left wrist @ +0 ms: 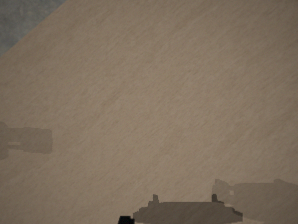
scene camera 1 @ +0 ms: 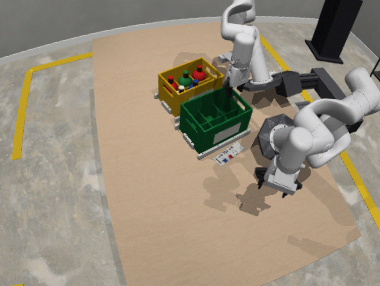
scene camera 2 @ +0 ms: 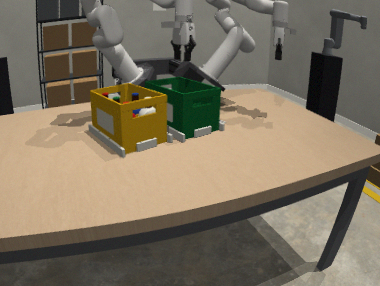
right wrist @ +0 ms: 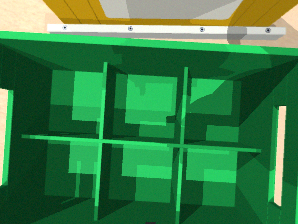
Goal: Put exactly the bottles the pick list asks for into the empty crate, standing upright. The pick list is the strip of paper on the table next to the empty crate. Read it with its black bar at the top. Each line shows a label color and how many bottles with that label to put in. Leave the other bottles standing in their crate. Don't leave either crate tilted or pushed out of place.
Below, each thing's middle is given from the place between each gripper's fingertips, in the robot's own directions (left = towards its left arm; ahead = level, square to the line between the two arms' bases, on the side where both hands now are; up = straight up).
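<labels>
Yellow crate (scene camera 2: 115, 120): my right hand is 20 cm above it, 16 cm short of it and 23 cm to the left of it. Green crate (scene camera 1: 211, 104): 20 cm below my right hand, 1 cm to the right of it and 6 cm ahead of it.
Counted from my left hand, the green crate is 220 mm below, 110 mm ahead and 480 mm to the right; the yellow crate is 220 mm below, 210 mm ahead and 710 mm to the right.
</labels>
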